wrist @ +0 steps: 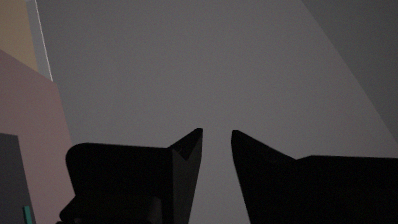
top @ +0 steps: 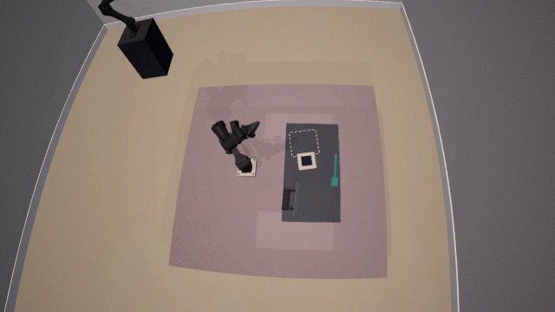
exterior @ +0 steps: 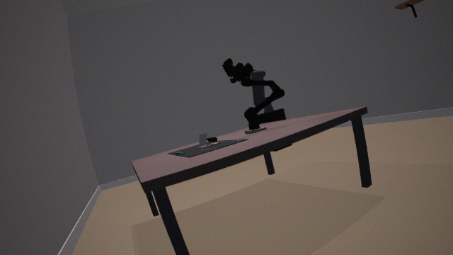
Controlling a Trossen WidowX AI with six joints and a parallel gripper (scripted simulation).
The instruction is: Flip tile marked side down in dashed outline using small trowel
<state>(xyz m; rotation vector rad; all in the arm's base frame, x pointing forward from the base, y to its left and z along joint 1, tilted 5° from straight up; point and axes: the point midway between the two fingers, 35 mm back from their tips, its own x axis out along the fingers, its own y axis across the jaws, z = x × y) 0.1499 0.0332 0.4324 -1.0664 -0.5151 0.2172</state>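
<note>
The dark mat is 260 mm ahead of my gripper tip, 80 mm to the right of it and 490 mm below it. The rest, counted from my gripper tip: tile (220 mm ahead, 20 mm to the right, 470 mm below); teal long-handled tool (390 mm ahead, 100 mm to the right, 470 mm below).
</note>
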